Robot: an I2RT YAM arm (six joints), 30 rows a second.
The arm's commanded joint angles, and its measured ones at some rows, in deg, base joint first. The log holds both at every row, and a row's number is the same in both.
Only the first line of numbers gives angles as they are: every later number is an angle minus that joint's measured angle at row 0.
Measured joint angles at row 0:
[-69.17 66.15 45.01 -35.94 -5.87 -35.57]
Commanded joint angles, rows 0 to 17:
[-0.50 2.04 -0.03 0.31 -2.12 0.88]
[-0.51 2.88 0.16 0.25 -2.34 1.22]
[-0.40 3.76 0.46 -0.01 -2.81 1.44]
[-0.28 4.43 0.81 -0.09 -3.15 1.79]
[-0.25 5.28 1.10 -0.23 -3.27 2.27]
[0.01 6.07 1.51 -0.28 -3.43 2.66]
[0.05 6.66 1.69 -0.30 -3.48 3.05]
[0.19 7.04 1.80 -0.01 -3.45 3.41]
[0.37 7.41 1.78 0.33 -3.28 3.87]
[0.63 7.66 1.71 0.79 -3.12 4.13]
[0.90 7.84 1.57 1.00 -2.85 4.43]
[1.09 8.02 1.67 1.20 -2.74 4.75]
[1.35 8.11 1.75 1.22 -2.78 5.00]
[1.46 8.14 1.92 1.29 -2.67 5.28]
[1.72 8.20 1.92 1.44 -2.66 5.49]
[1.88 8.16 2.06 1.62 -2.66 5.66]
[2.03 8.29 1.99 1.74 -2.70 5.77]
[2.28 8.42 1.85 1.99 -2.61 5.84]
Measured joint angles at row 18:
[1.38 7.91 0.03 1.18 -1.73 4.15]
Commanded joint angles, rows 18 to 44:
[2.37 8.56 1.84 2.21 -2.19 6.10]
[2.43 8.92 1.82 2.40 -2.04 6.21]
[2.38 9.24 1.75 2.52 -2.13 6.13]
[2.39 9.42 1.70 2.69 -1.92 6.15]
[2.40 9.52 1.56 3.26 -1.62 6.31]
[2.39 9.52 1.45 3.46 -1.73 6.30]
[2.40 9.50 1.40 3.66 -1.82 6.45]
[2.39 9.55 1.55 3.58 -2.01 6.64]
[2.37 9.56 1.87 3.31 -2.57 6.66]
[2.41 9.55 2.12 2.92 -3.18 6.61]
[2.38 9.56 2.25 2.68 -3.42 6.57]
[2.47 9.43 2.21 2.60 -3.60 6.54]
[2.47 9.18 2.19 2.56 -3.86 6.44]
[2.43 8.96 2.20 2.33 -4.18 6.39]
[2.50 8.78 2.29 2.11 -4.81 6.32]
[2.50 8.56 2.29 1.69 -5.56 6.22]
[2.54 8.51 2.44 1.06 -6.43 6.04]
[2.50 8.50 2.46 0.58 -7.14 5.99]
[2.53 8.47 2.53 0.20 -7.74 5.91]
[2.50 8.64 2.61 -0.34 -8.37 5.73]
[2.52 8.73 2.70 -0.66 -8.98 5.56]
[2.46 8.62 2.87 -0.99 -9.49 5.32]
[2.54 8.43 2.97 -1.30 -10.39 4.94]
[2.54 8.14 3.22 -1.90 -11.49 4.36]
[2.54 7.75 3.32 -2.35 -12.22 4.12]
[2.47 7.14 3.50 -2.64 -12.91 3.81]
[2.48 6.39 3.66 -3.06 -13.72 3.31]
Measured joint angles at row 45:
[1.97 8.92 0.66 -0.09 -7.91 4.96]
